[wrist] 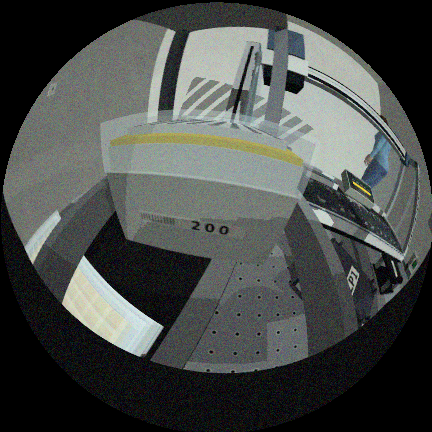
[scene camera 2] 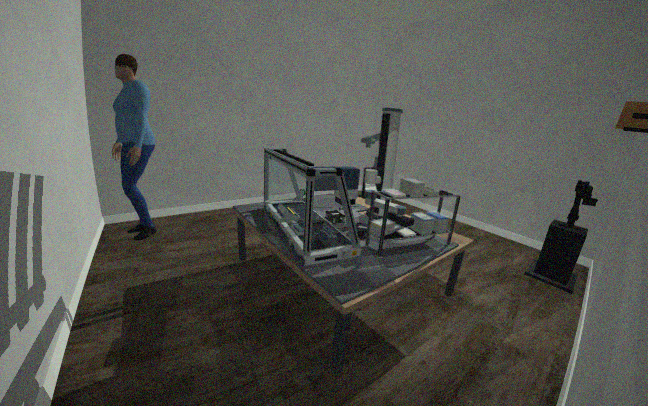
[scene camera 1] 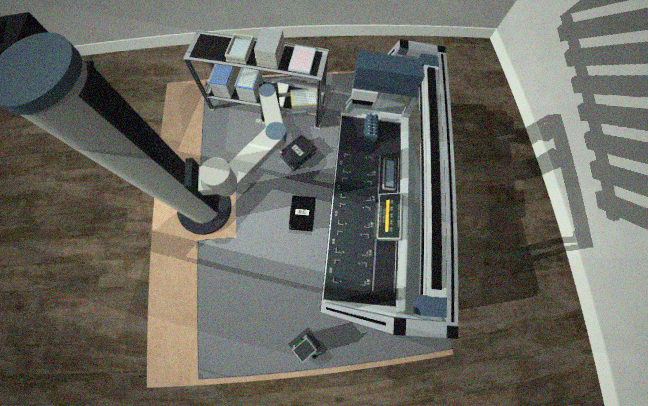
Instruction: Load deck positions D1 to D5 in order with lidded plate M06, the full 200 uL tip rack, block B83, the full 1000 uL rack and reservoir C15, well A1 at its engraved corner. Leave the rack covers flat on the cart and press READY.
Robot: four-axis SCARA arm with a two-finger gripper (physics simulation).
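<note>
In the wrist view a pale rack marked 200 (wrist: 210, 215), with a clear cover and a yellow band, stands upright between my gripper's spread dark fingers (wrist: 202, 192). My gripper is open and holds nothing. In scene camera 1 my fingers are hidden under the wrist, at the front of the shelf (scene camera 1: 207, 47). Its lower level bears a blue-topped box (scene camera 1: 221, 80), a white-and-blue box (scene camera 1: 248, 84) and a yellow-banded rack (scene camera 1: 303, 98). Its top bears a pale blue one (scene camera 1: 239, 48), a grey one (scene camera 1: 269, 48) and a pink-topped one (scene camera 1: 302, 59). The dark deck (scene camera 1: 350, 250) shows white corner marks.
Black blocks marked P1 (scene camera 1: 299, 151) (wrist: 352, 280) and RG (scene camera 1: 302, 213) lie on the grey mat (scene camera 1: 250, 325). A panel with a yellow bar (scene camera 1: 388, 216) (wrist: 361, 188) stands by the deck. A small screen device (scene camera 1: 304, 346) stands near the mat's edge. A person (scene camera 2: 132, 120) stands beyond the table.
</note>
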